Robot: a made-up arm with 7 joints. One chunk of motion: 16 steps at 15 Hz.
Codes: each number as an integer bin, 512 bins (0 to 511) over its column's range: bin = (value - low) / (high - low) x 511, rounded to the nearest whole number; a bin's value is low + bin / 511 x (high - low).
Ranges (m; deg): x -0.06..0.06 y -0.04..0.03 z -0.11..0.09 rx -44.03..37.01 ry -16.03..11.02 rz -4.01..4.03
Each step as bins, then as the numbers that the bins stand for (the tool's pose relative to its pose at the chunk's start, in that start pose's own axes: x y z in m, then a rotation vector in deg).
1 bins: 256 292 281 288 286 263
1 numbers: 0.0001 0.0000 0.0000 1.64 -0.89 0.13
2 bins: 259 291 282 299 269 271
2 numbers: 0.0008 -0.0001 0.0004 3.39 -1.79 0.25
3 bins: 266 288 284 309 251 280
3 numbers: 0.0025 -0.0005 0.0012 4.97 -2.74 0.40
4 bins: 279 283 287 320 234 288
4 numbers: 0.0055 -0.0012 0.0023 6.72 -3.64 0.52
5 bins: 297 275 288 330 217 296
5 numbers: 0.0097 -0.0023 0.0027 8.31 -4.54 0.65
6 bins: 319 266 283 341 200 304
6 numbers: 0.0149 -0.0036 0.0008 10.05 -5.44 0.77
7 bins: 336 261 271 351 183 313
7 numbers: 0.0189 -0.0042 -0.0039 11.64 -6.34 0.91
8 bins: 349 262 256 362 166 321
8 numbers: 0.0220 -0.0041 -0.0098 13.38 -7.24 1.04
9 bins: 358 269 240 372 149 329
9 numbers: 0.0241 -0.0032 -0.0161 14.97 -8.14 1.17
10 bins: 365 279 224 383 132 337
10 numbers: 0.0257 -0.0018 -0.0223 16.71 -9.04 1.29
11 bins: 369 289 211 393 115 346
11 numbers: 0.0267 -0.0004 -0.0274 18.30 -9.94 1.43
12 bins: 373 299 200 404 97 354
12 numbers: 0.0276 0.0010 -0.0317 20.04 -10.90 1.56
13 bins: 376 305 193 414 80 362
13 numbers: 0.0283 0.0018 -0.0345 21.63 -11.80 1.69
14 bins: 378 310 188 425 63 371
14 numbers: 0.0288 0.0025 -0.0364 23.37 -12.70 1.83
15 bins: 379 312 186 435 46 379
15 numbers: 0.0290 0.0027 -0.0372 24.96 -13.59 1.95
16 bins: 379 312 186 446 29 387
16 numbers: 0.0290 0.0027 -0.0372 26.70 -14.49 2.08
